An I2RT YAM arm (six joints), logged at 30 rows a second.
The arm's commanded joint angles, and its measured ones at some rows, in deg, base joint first. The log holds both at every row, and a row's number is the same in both.
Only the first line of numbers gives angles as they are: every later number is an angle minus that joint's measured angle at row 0.
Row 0, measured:
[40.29, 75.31, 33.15, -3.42, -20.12, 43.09]
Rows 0 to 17, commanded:
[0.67, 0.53, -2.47, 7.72, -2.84, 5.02]
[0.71, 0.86, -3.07, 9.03, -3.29, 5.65]
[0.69, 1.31, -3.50, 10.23, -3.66, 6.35]
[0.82, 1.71, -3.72, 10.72, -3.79, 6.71]
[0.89, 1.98, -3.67, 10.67, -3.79, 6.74]
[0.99, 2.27, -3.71, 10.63, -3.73, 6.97]
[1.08, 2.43, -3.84, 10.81, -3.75, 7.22]
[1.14, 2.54, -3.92, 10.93, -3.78, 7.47]
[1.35, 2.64, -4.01, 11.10, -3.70, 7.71]
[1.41, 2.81, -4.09, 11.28, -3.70, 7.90]
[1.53, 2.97, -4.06, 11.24, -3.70, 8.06]
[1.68, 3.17, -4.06, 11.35, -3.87, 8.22]
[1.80, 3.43, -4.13, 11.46, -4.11, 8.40]
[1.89, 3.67, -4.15, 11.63, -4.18, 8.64]
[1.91, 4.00, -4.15, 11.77, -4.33, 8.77]
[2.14, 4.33, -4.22, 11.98, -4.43, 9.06]
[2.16, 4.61, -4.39, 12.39, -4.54, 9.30]
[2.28, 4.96, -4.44, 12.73, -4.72, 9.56]
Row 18, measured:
[1.66, 3.84, -3.22, 11.12, -3.89, 7.61]
